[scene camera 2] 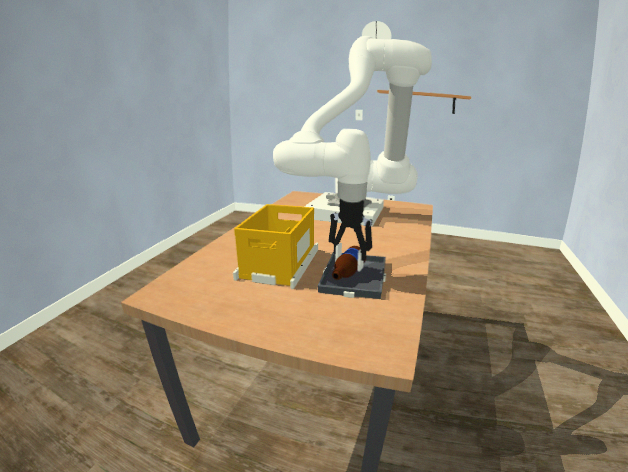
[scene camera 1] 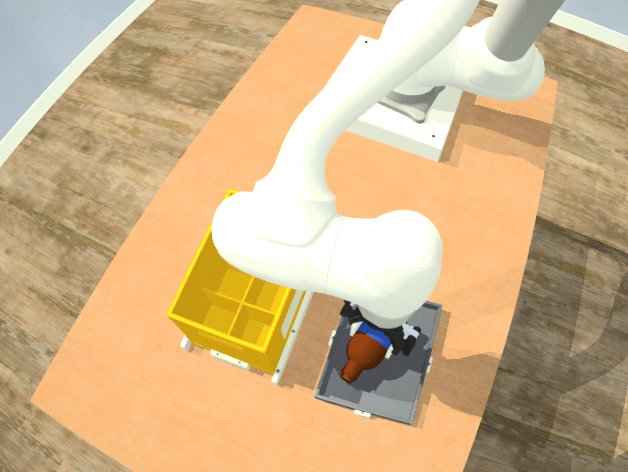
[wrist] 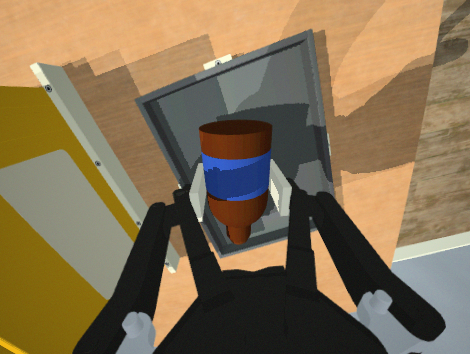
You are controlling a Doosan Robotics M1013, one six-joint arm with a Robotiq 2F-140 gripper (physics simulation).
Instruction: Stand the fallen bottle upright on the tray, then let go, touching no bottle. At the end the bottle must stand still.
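Places are measured from the arm's base along level axes (x ahead, y left, z up), in centimetres.
Pixels of known places: gripper, fingertip midpoint: point(scene camera 1: 373, 340) point(wrist: 236, 172); arm's base at its link origin: point(scene camera 1: 403, 90).
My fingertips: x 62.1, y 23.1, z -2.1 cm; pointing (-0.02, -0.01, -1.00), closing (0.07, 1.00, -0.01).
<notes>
Ahead of a thing's pixels: the offset from my fingertips to its top centre.
The brown bottle with a blue label @(dx +1.9, dy -0.1, dz +5.3 cm) point(scene camera 1: 365, 351) point(scene camera 2: 346, 264) point(wrist: 237, 145) lies over on its side, its neck pointing to the front left and a little down in the scene views. My gripper point(scene camera 1: 372, 339) point(scene camera 2: 349, 255) point(wrist: 236, 172) points down and is shut on the bottle, with one pale pad on each side of the label. The bottle is low over the grey tray @(dx +0.7, dy +2.3, dz -0.5 cm) point(scene camera 1: 398, 401) point(scene camera 2: 365, 292) point(wrist: 175, 115), within its outline. Whether it touches the tray floor I cannot tell. The arm hides the bottle's base in the view of scene camera 1.
A yellow crate with compartments @(dx +3.3, dy -25.0, dz +14.4 cm) point(scene camera 1: 223, 340) point(scene camera 2: 263, 258) point(wrist: 30, 125) stands left of the tray in the scene views. A white rail point(scene camera 1: 285, 355) point(wrist: 87, 145) runs along its side facing the tray. The robot's white base plate point(scene camera 1: 395, 137) is at the back of the table.
</notes>
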